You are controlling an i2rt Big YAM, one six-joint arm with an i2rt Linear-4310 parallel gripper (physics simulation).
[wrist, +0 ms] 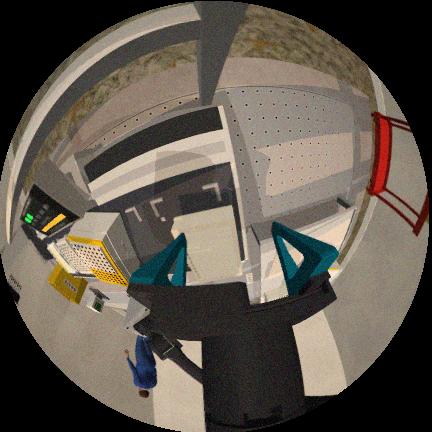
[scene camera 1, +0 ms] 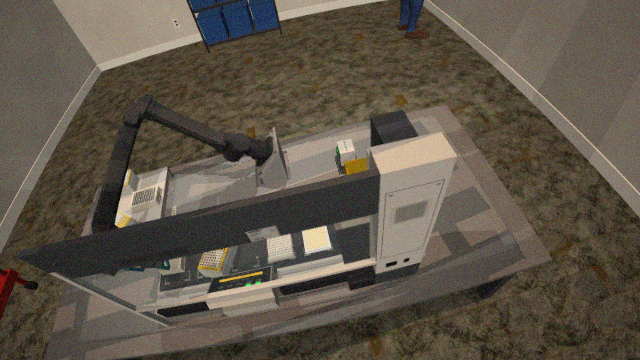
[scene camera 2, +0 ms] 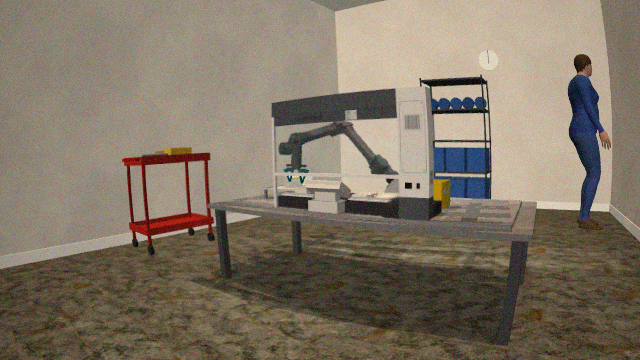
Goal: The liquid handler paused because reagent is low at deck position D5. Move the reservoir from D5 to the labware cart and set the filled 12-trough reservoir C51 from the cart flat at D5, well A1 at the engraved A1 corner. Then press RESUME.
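Frame: origin at the arm's base, x right, y ahead, z up, level; centimetres.
Seen in the pictures: gripper, between the fingertips: (wrist: 229, 231) (scene camera 1: 156, 269) (scene camera 2: 295, 182); arm's base, origin of its link: (wrist: 146, 322) (scene camera 1: 266, 152) (scene camera 2: 396, 181).
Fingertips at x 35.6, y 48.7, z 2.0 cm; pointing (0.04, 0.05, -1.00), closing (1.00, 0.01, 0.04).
Note:
Pixels of each thing's middle, then the offset from my fingertips to it. "spot": a spot on its surface instead.
- pale reservoir, middle of its body: (wrist: 211, 249) (scene camera 1: 173, 255) (scene camera 2: 307, 188) dx -2.3, dy -6.9, dz -4.2 cm
- dark-slotted reservoir, middle of its body: (wrist: 282, 294) (scene camera 1: 145, 198) dx +18.3, dy -34.9, dz -4.3 cm
- dark frame post, a spot on its surface: (wrist: 212, 55) spot: dx -0.4, dy +14.5, dz +3.2 cm
A pale reservoir (wrist: 212, 245) (scene camera 1: 175, 265) sits on the dark deck in the wrist view, taken as the one at D5. My gripper (wrist: 229, 231) (scene camera 2: 296, 180) (scene camera 1: 150, 266) is open, with one teal finger overlapping the reservoir's left side and the other to its right, past the deck edge. Nothing is between the fingers. The white labware cart (scene camera 1: 161, 179) (wrist: 305, 216) lies beside the deck. On it a dark-slotted reservoir (scene camera 1: 145, 197) shows in scene camera 1; its label is unreadable. The control panel (wrist: 47, 216) (scene camera 1: 240, 279) shows green buttons and a yellow bar. The A1 engraving cannot be made out.
A yellow-rimmed tip rack (wrist: 97, 257) (scene camera 1: 214, 259) stands between the reservoir and the panel. A dark frame post (wrist: 212, 55) rises near the deck's edge. A white plate (scene camera 1: 280, 247) and a yellow-topped plate (scene camera 1: 316, 239) sit farther along. A red trolley (scene camera 2: 167, 159) stands apart.

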